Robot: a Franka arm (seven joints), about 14 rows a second.
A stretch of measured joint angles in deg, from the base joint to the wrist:
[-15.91, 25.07, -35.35, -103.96, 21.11, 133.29, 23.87]
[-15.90, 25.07, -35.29, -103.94, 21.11, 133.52, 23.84]
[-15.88, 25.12, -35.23, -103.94, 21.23, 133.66, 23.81]
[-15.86, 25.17, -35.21, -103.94, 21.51, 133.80, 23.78]
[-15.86, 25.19, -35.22, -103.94, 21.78, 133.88, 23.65]
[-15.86, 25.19, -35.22, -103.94, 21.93, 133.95, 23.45]
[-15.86, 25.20, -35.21, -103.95, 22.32, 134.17, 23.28]
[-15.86, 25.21, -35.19, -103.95, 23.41, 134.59, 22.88]
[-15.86, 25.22, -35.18, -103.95, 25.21, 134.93, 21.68]
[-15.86, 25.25, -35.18, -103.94, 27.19, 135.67, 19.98]
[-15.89, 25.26, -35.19, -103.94, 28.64, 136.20, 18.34]
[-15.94, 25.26, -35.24, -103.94, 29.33, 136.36, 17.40]
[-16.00, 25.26, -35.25, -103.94, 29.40, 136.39, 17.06]
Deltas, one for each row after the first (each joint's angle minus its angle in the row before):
[0.01, 0.00, 0.06, 0.02, 0.00, 0.23, -0.03]
[0.02, 0.05, 0.06, 0.00, 0.12, 0.14, -0.03]
[0.02, 0.05, 0.02, 0.00, 0.28, 0.14, -0.03]
[0.00, 0.02, -0.01, 0.00, 0.27, 0.08, -0.13]
[0.00, 0.00, 0.00, 0.00, 0.15, 0.07, -0.20]
[0.00, 0.01, 0.01, -0.01, 0.39, 0.22, -0.17]
[0.00, 0.01, 0.02, 0.00, 1.09, 0.42, -0.40]
[0.00, 0.01, 0.01, 0.00, 1.80, 0.34, -1.20]
[0.00, 0.03, 0.00, 0.01, 1.98, 0.74, -1.70]
[-0.03, 0.01, -0.01, 0.00, 1.45, 0.53, -1.64]
[-0.05, 0.00, -0.05, 0.00, 0.69, 0.16, -0.94]
[-0.06, 0.00, -0.01, 0.00, 0.07, 0.03, -0.34]

